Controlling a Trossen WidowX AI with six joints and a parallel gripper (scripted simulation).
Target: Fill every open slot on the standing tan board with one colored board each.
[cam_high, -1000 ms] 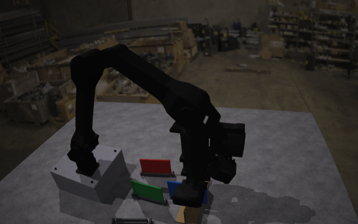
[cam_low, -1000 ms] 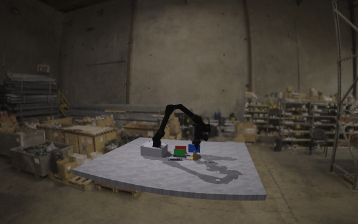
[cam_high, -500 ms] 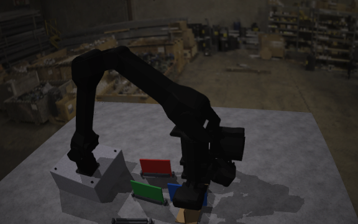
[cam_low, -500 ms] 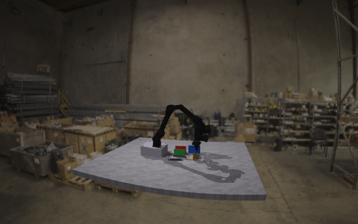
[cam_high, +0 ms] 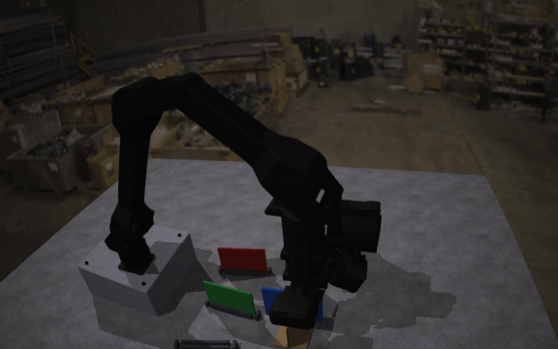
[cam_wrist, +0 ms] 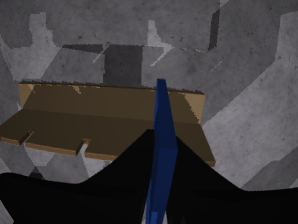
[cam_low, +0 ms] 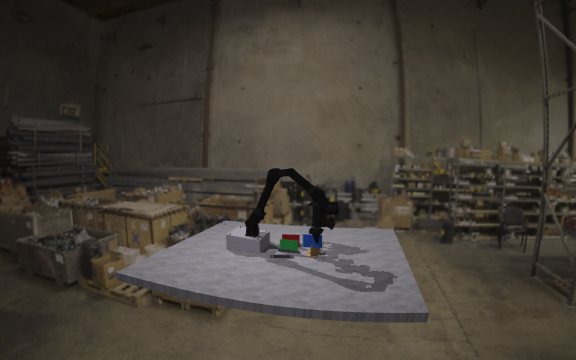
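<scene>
Right now the blue board is 20 mm behind my gripper tip. From my gripper tip the other things lie so: green board 150 mm behind, 40 mm below, 30 mm to the left; tan board 50 mm to the left, 40 mm below, 20 mm behind; red board 160 mm behind, 150 mm to the left, 40 mm below.
</scene>
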